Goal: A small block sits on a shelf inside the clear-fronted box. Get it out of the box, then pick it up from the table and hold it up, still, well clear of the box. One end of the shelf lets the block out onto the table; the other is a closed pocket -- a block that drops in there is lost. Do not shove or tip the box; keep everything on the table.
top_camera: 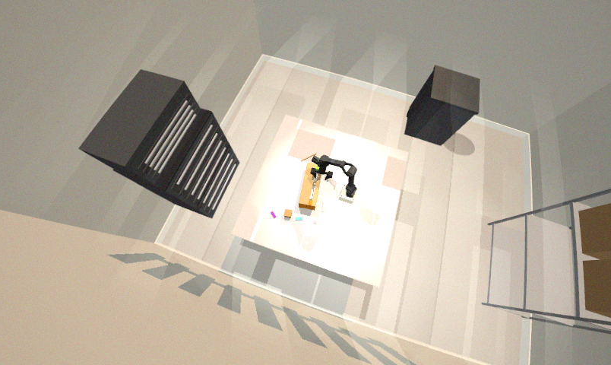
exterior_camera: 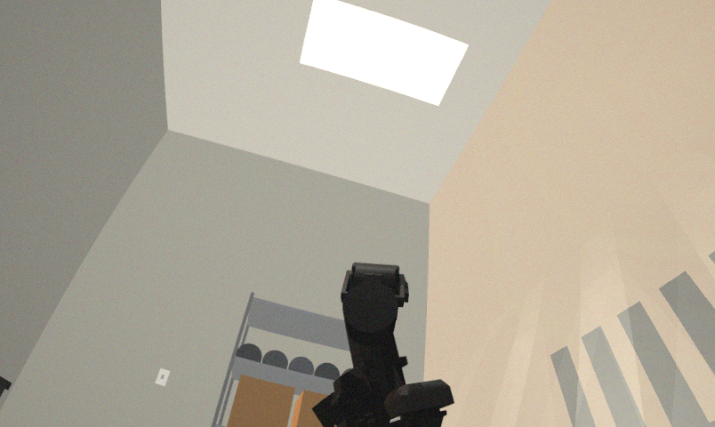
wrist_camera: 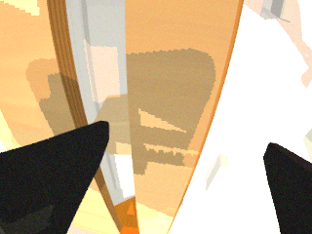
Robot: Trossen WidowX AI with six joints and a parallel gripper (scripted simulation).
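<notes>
Right now my gripper tip is 40 mm short of the tan block, 30 mm to the right of it and 40 mm above it. Round my gripper tip: thin orange stick (140 mm ahead, 250 mm to the right, 120 mm below); box (30 mm ahead, 60 mm to the left, 60 mm below).
</notes>
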